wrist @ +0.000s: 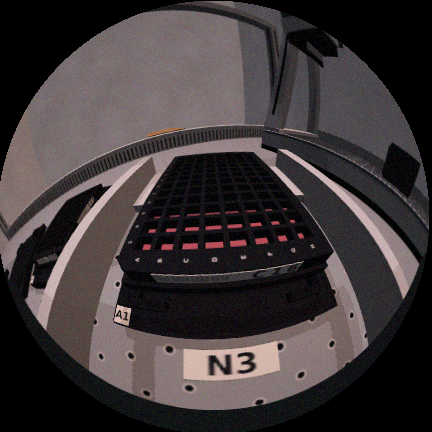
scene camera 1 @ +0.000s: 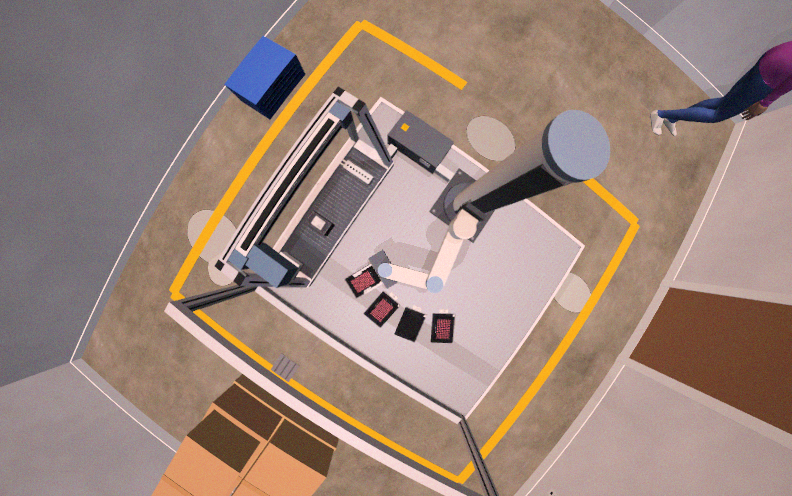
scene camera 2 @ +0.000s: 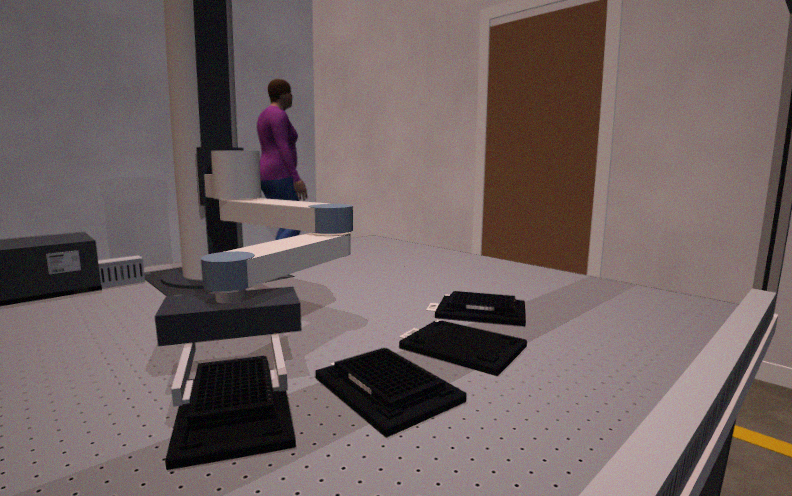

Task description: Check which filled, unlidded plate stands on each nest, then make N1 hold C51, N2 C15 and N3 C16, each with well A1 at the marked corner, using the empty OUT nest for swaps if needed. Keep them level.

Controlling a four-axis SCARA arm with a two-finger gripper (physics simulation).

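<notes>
My gripper is shut on plate C16, a black, unlidded plate with red-filled wells. It looks level, low over nest N3; whether it touches is hidden. Its lettered edge faces the wrist camera, with A on the same side as the nest's A1 mark. Beside it, a filled plate sits on a nest, then comes an empty nest, then another filled plate on a nest. Their labels are unreadable.
A dark box stands near the column base. A framed unit with a dark ribbed bed lies beyond N3's side. A raised rail runs along the table edge. A person stands beyond the table.
</notes>
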